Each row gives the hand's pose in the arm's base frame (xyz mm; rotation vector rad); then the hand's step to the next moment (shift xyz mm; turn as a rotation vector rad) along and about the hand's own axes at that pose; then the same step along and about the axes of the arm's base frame.
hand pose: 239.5 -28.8 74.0 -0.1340 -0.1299 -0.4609
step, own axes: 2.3 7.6 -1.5 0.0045 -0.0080 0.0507
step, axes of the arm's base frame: 5.6 5.5 -1.9 -0.0044 -0.0010 0.0513
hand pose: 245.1 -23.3 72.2 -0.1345 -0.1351 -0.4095
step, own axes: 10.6 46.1 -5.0 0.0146 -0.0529 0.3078
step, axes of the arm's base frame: 28.8 37.0 -8.0 -0.0400 -0.0053 0.3100
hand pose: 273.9 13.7 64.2 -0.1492 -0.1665 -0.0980
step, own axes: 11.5 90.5 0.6 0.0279 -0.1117 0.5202
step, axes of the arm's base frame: 21.1 88.2 -10.1 -0.0668 -0.0312 0.5277
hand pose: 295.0 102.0 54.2 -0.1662 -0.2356 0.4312
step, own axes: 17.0 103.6 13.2 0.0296 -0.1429 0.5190
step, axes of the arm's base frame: -29.2 101.6 -5.7 -0.0528 -0.0586 0.5333
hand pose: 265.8 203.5 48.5 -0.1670 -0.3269 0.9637
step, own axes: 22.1 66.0 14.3 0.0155 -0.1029 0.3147
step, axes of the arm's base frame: -44.6 55.3 -0.9 -0.0207 -0.0467 0.3275
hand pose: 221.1 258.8 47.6 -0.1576 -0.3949 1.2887
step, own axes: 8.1 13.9 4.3 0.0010 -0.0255 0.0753
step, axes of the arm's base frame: -12.3 11.2 1.0 -0.0047 -0.0140 0.0781
